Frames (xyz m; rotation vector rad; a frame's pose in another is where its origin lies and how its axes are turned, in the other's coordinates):
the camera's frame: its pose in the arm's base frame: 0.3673 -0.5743 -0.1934 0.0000 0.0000 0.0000
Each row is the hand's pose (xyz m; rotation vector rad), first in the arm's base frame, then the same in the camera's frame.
Working: the arm's base frame: its pose in the camera's frame: -0.3673 0.5743 0.1934 0.0000 0.0000 0.0000

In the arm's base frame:
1: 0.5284 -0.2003 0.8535 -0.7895 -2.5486 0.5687
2: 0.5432 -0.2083 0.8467 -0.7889 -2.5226 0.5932
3: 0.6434 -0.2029 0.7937 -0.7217 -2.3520 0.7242
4: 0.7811 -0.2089 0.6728 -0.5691 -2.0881 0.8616
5: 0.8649 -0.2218 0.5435 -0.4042 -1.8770 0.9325
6: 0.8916 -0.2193 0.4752 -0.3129 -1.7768 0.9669
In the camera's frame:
1: 0.1611 0.3740 1.0469 -0.7895 -2.5486 0.5687
2: 0.1759 0.3660 1.0401 -0.7889 -2.5226 0.5932
3: 0.2761 0.3714 0.9871 -0.7217 -2.3520 0.7242
4: 0.4138 0.3654 0.8662 -0.5691 -2.0881 0.8616
5: 0.4976 0.3525 0.7369 -0.4042 -1.8770 0.9325
6: 0.5243 0.3550 0.6686 -0.3129 -1.7768 0.9669

